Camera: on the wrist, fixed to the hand. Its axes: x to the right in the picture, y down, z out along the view.
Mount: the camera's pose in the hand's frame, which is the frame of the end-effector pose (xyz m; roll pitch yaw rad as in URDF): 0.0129 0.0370 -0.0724 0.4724 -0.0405 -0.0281
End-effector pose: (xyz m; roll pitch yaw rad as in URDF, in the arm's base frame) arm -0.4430 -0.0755 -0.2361 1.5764 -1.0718 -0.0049
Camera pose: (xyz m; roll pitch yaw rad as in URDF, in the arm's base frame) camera -0.4693 -0.0032 -0.2069 2.1180 -1.0421 -0.0849
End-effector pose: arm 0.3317 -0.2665 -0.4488 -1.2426 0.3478 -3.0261
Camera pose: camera 0.3329 -0.2094 -0.5081 -0.7609 0.3080 -2.9954
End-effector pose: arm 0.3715 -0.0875 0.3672 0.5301 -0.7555 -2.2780
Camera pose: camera 0.3980 -0.1620 0.3442 1.0453 -0.7753 -2.3406
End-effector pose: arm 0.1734 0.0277 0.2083 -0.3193 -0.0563 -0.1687
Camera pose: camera 0.1926 0.0370 0.1288 0.1537 -0.1036 -0.1827
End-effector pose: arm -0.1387 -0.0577 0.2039 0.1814 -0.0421 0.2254
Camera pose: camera -0.1345 -0.0060 0.1400 0.6553 -0.0768 0.1904
